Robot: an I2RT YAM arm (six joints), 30 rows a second.
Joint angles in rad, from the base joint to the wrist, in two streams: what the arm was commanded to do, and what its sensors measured. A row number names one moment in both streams.
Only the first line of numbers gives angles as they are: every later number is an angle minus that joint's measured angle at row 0.
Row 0, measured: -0.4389 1.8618 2.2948 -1.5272 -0.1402 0.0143
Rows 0 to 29, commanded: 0.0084 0.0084 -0.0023 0.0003 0.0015 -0.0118; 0.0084 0.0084 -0.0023 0.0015 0.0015 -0.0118; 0.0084 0.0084 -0.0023 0.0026 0.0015 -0.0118; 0.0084 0.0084 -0.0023 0.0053 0.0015 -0.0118; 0.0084 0.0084 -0.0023 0.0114 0.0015 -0.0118; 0.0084 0.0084 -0.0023 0.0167 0.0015 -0.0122; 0.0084 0.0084 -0.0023 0.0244 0.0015 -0.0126; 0.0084 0.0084 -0.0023 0.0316 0.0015 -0.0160; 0.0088 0.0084 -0.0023 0.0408 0.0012 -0.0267; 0.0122 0.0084 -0.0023 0.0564 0.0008 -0.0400; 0.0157 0.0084 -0.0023 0.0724 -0.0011 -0.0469; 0.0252 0.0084 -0.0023 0.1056 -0.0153 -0.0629; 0.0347 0.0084 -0.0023 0.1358 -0.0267 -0.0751; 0.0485 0.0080 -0.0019 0.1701 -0.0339 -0.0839; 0.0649 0.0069 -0.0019 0.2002 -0.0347 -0.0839; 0.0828 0.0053 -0.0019 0.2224 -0.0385 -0.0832; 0.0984 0.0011 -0.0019 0.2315 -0.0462 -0.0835; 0.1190 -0.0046 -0.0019 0.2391 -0.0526 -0.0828; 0.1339 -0.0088 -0.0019 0.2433 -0.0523 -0.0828; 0.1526 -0.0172 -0.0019 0.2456 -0.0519 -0.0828; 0.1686 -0.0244 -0.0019 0.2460 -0.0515 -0.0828; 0.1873 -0.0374 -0.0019 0.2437 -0.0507 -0.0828; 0.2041 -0.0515 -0.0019 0.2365 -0.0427 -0.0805; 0.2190 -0.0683 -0.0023 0.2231 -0.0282 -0.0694; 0.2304 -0.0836 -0.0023 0.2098 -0.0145 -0.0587; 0.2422 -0.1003 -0.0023 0.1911 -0.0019 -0.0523; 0.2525 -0.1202 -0.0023 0.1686 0.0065 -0.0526; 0.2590 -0.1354 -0.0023 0.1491 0.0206 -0.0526; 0.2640 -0.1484 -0.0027 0.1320 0.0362 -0.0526; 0.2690 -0.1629 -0.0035 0.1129 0.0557 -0.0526
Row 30, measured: 0.2571 -0.0877 -0.0031 0.1342 -0.0030 -0.0614
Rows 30 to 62, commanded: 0.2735 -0.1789 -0.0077 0.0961 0.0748 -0.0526; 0.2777 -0.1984 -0.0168 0.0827 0.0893 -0.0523; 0.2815 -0.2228 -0.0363 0.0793 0.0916 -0.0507; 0.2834 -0.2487 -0.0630 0.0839 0.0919 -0.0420; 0.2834 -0.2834 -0.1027 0.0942 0.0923 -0.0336; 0.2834 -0.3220 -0.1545 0.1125 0.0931 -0.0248; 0.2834 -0.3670 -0.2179 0.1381 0.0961 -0.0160; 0.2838 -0.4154 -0.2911 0.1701 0.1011 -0.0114; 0.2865 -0.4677 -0.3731 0.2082 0.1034 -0.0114; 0.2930 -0.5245 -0.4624 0.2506 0.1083 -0.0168; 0.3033 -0.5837 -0.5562 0.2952 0.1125 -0.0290; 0.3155 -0.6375 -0.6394 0.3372 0.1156 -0.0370; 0.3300 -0.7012 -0.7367 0.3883 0.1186 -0.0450; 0.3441 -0.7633 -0.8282 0.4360 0.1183 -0.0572; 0.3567 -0.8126 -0.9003 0.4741 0.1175 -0.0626; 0.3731 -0.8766 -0.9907 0.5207 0.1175 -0.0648; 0.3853 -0.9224 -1.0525 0.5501 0.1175 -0.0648; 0.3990 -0.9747 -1.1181 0.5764 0.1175 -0.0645; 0.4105 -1.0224 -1.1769 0.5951 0.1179 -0.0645; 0.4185 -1.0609 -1.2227 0.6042 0.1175 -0.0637; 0.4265 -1.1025 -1.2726 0.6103 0.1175 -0.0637; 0.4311 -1.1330 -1.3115 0.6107 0.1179 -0.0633; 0.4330 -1.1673 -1.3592 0.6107 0.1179 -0.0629; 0.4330 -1.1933 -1.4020 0.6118 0.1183 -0.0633; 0.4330 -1.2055 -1.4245 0.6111 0.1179 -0.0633; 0.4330 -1.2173 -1.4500 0.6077 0.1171 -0.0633; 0.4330 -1.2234 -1.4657 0.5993 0.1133 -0.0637; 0.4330 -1.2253 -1.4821 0.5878 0.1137 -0.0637; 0.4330 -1.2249 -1.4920 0.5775 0.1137 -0.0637; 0.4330 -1.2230 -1.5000 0.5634 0.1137 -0.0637; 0.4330 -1.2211 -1.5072 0.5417 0.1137 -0.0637; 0.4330 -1.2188 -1.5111 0.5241 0.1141 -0.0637; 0.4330 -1.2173 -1.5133 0.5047 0.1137 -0.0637
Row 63, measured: 0.4246 -1.2158 -1.5027 0.5272 0.1091 -0.0519
